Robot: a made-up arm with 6 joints. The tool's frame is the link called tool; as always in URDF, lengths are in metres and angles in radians. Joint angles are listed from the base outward.
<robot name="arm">
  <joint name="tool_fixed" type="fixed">
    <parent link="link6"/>
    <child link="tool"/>
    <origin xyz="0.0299 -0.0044 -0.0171" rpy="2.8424 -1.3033 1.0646"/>
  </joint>
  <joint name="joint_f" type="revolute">
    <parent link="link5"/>
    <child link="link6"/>
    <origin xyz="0.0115 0.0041 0.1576" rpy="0 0 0"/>
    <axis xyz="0 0 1"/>
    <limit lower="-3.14" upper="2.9"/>
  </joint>
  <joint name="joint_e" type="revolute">
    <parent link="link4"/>
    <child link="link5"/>
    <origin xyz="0.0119 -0.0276 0.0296" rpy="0 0 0"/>
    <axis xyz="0 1 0"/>
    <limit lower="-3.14" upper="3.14"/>
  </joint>
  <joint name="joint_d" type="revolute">
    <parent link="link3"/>
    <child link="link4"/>
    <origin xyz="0.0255 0.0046 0.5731" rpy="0 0 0"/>
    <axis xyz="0 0 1"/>
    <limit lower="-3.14" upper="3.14"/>
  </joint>
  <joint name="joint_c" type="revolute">
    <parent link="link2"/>
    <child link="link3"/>
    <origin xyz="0.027 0.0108 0.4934" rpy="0 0 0"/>
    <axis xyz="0 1 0"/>
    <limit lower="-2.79" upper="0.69"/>
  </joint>
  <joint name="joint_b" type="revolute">
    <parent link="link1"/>
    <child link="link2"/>
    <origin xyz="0.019 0.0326 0.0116" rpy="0 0 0"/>
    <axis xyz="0 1 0"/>
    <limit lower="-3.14" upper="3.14"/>
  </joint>
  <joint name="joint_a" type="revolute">
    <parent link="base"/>
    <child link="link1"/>
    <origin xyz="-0.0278 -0.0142 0.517" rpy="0 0 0"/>
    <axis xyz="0 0 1"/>
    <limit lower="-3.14" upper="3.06"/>
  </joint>
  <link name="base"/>
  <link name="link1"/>
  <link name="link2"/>
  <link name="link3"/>
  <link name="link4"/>
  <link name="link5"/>
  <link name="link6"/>
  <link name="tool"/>
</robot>
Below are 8 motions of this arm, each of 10 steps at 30 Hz.
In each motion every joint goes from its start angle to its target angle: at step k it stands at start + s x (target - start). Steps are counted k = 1, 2, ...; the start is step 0. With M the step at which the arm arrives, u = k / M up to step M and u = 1 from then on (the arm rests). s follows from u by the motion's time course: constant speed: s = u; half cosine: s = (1 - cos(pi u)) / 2; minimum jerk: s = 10 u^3 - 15 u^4 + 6 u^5.
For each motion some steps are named. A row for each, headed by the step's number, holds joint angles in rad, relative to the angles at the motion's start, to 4 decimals.
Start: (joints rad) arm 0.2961 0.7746 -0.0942 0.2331 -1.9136 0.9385
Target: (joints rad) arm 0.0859 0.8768 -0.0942 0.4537 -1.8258 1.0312
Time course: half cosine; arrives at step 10
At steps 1, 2, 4, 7, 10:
1: -0.0051 0.0025 0.0000 0.0054 0.0021 0.0023
2: -0.0201 0.0098 0.0000 0.0211 0.0084 0.0089
4: -0.0726 0.0353 0.0000 0.0762 0.0303 0.0320
7: -0.1669 0.0811 0.0000 0.1751 0.0697 0.0736
10: -0.2102 0.1022 0.0000 0.2206 0.0878 0.0927

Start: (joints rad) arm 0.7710 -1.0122 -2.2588 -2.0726 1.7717 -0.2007
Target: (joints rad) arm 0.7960 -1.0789 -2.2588 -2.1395 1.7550 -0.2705
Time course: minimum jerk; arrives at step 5
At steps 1, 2, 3, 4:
1: 0.0014 -0.0039 0.0000 -0.0039 -0.0010 -0.0040
2: 0.0079 -0.0212 0.0000 -0.0212 -0.0053 -0.0222
3: 0.0171 -0.0455 0.0000 -0.0457 -0.0114 -0.0476
4: 0.0236 -0.0628 0.0000 -0.0630 -0.0157 -0.0658

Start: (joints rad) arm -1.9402 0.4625 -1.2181 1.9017 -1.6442 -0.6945
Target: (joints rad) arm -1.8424 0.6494 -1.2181 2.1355 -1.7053 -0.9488
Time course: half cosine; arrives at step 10
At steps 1, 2, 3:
1: 0.0024 0.0046 0.0000 0.0057 -0.0015 -0.0062
2: 0.0093 0.0178 0.0000 0.0223 -0.0058 -0.0243
3: 0.0202 0.0385 0.0000 0.0482 -0.0126 -0.0524

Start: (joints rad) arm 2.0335 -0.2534 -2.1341 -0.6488 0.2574 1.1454
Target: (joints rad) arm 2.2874 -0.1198 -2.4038 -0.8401 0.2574 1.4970
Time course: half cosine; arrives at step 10
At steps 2, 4, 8, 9, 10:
2: 0.0242 0.0128 -0.0258 -0.0183 0.0000 0.0336
4: 0.0877 0.0462 -0.0932 -0.0661 0.0000 0.1215
8: 0.2297 0.1208 -0.2439 -0.1730 0.0000 0.3180
9: 0.2477 0.1303 -0.2631 -0.1866 0.0000 0.3430
10: 0.2539 0.1336 -0.2697 -0.1913 0.0000 0.3516

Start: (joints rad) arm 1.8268 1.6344 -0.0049 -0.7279 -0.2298 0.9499
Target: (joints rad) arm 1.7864 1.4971 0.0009 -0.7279 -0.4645 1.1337
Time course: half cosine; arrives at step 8
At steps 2, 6, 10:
2: -0.0059 -0.0201 0.0008 0.0000 -0.0344 0.0269
6: -0.0345 -0.1172 0.0050 0.0000 -0.2003 0.1569
10: -0.0404 -0.1373 0.0058 0.0000 -0.2347 0.1838

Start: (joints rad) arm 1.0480 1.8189 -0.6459 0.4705 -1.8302 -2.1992
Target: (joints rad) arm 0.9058 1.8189 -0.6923 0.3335 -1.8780 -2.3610
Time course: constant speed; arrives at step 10
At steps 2, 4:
2: -0.0284 0.0000 -0.0093 -0.0274 -0.0096 -0.0324
4: -0.0569 0.0000 -0.0186 -0.0548 -0.0191 -0.0647

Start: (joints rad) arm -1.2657 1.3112 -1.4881 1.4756 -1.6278 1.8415
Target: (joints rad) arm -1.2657 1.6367 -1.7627 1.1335 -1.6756 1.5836
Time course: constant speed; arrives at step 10
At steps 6, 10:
6: 0.0000 0.1953 -0.1648 -0.2053 -0.0287 -0.1547
10: 0.0000 0.3255 -0.2746 -0.3421 -0.0478 -0.2579

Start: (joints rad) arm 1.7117 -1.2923 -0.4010 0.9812 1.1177 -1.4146
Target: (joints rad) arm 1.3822 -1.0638 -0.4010 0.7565 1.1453 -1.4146
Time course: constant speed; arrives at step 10
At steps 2, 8, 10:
2: -0.0659 0.0457 0.0000 -0.0449 0.0055 0.0000
8: -0.2636 0.1828 0.0000 -0.1798 0.0221 0.0000
10: -0.3295 0.2285 0.0000 -0.2247 0.0276 0.0000

